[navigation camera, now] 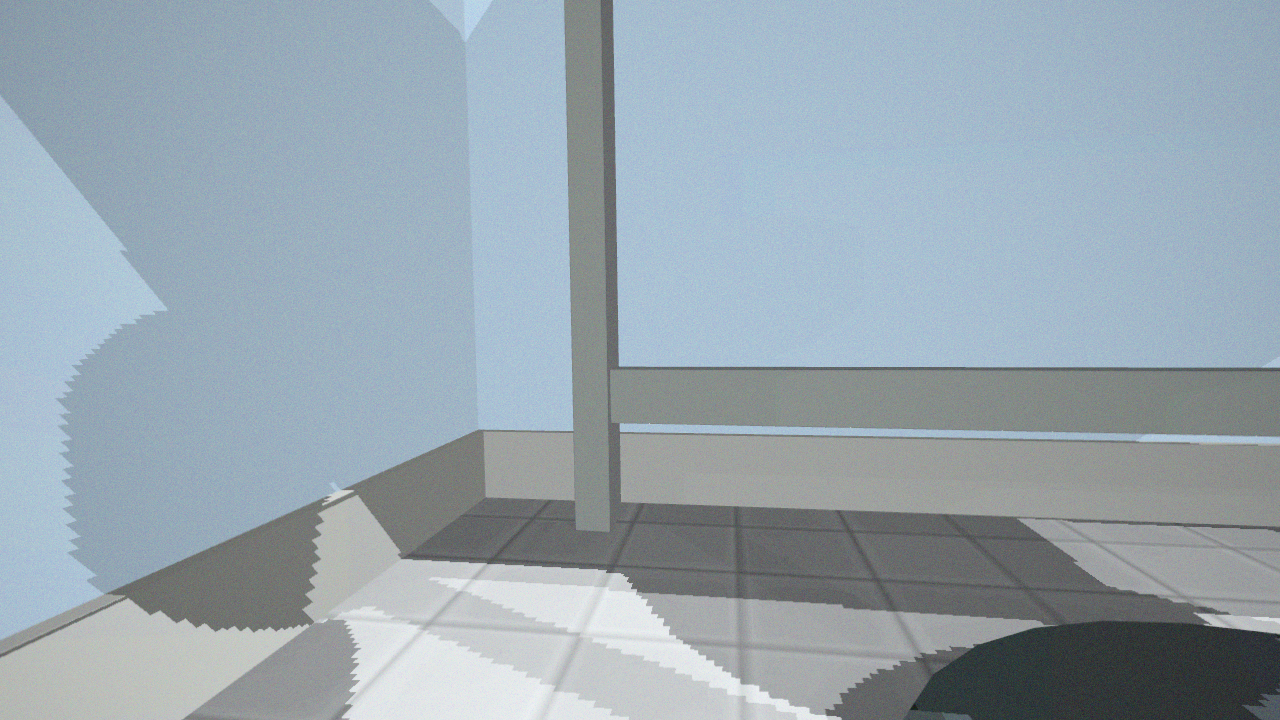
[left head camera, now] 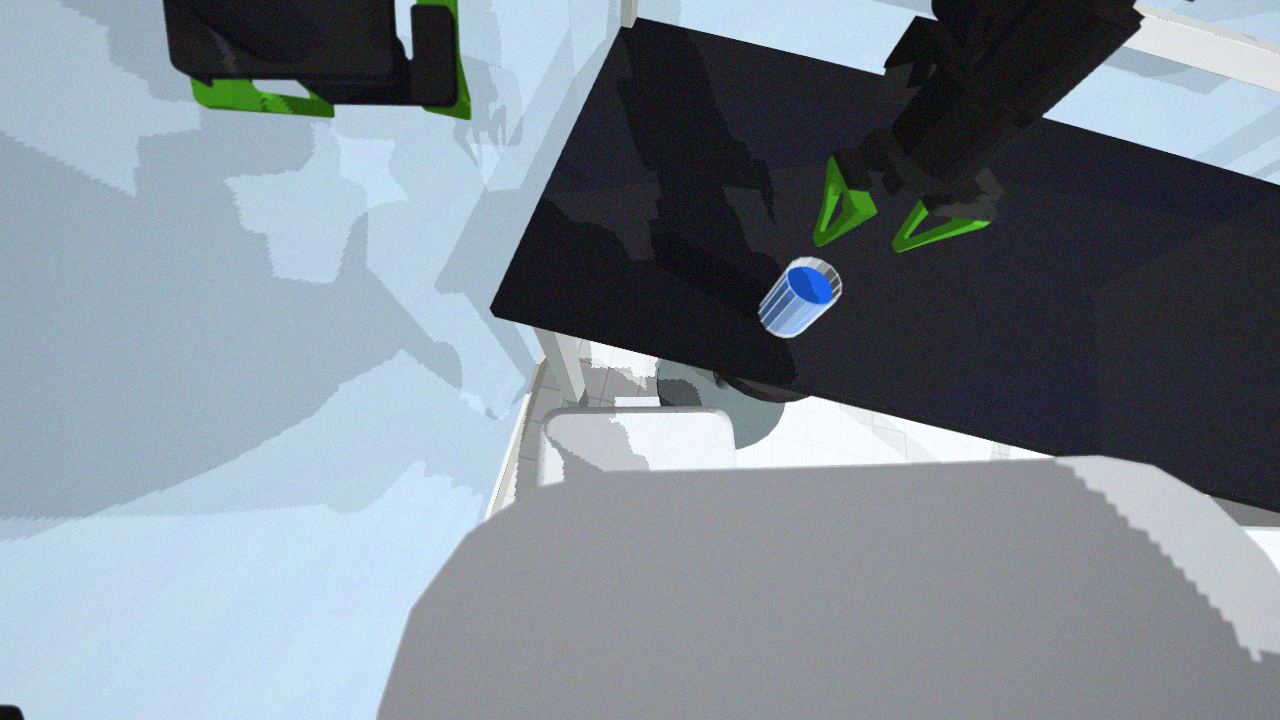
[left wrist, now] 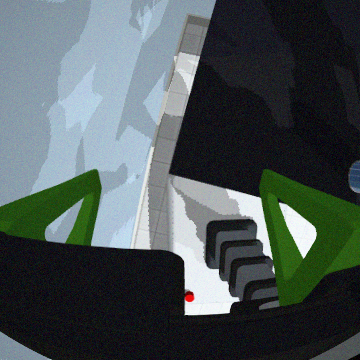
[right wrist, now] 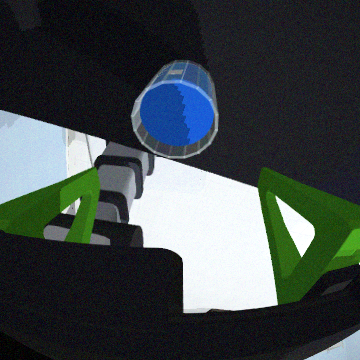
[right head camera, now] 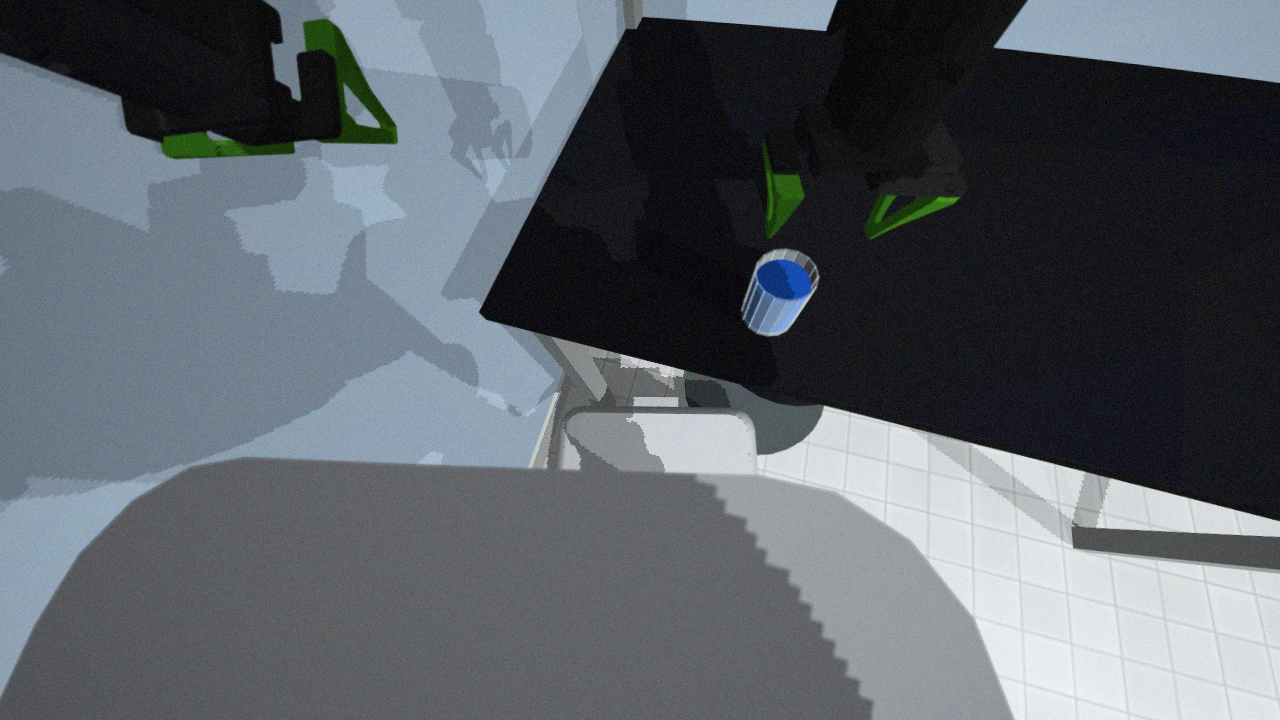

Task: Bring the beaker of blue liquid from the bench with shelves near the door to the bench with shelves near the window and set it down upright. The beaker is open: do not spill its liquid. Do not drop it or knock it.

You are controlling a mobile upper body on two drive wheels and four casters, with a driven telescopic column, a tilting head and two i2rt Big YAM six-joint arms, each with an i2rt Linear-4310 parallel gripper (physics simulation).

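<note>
A clear open beaker of blue liquid stands upright on the black bench top, near its front edge. A sliver of the beaker also shows at the right edge of the left wrist view. My right gripper is open and empty, above the bench and just behind the beaker in the head views, apart from it. My left gripper is open and empty, off the bench's left end; its fingertips are partly hidden in the head views.
A pale wall stands left of the bench. A grey bench leg and crossbar show in the navigation camera. A round dark object lies low at the right there. My grey body cover fills the bottom of the head views.
</note>
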